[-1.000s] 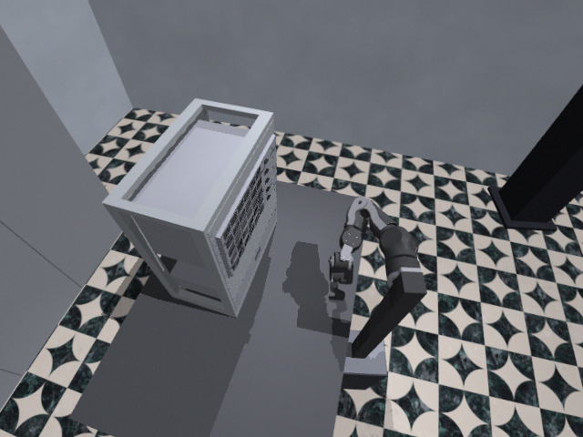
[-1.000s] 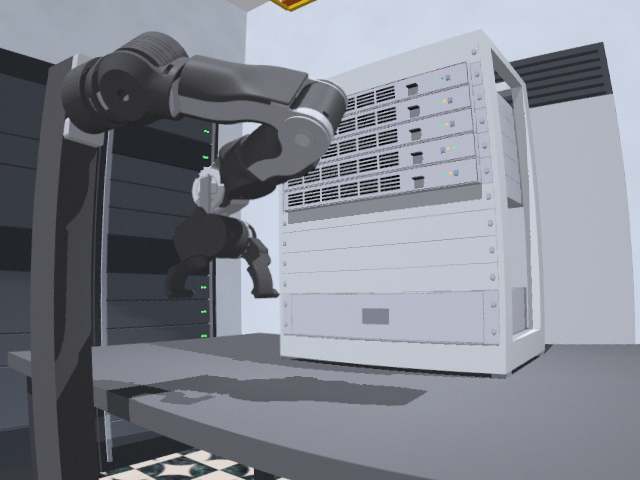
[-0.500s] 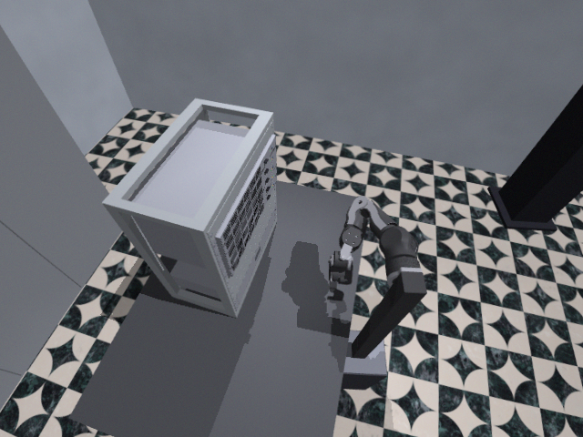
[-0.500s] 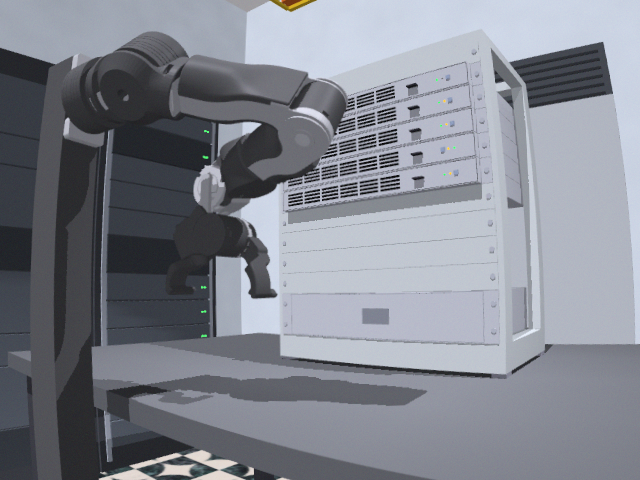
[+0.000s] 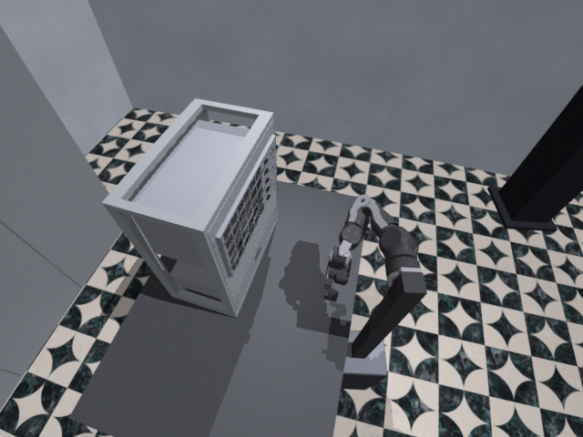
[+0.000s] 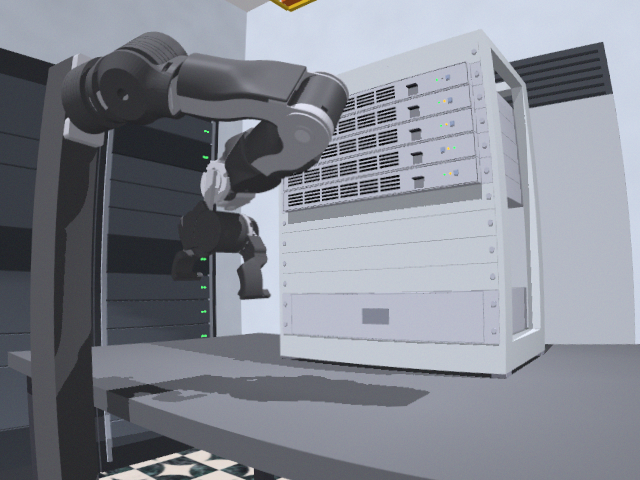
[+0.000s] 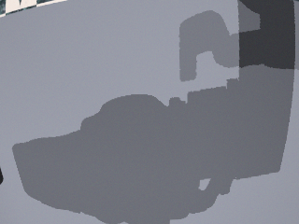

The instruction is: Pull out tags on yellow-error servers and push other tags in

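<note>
Now: hand 290 mm to the left of the grey-blue locate button, 250 mm below it and 240 mm short of it.
</note>
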